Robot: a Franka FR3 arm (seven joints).
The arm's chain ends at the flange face. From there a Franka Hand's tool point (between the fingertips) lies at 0.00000 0.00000 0.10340 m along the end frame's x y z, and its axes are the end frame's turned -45 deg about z.
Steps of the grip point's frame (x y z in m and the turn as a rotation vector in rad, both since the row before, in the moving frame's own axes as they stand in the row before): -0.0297 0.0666 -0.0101 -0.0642 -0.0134 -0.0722; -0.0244 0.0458 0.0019 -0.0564 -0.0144 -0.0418; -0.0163 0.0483 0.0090 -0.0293 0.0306 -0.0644
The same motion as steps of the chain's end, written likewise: 0.0222 0.0626 -0.0099 -0.0549 0.0359 -0.0722; 0.0120 0.0445 0.0021 -0.0501 0.0297 -0.0418; 0.0183 0.0459 0.0091 0.0009 0.0424 -0.0644
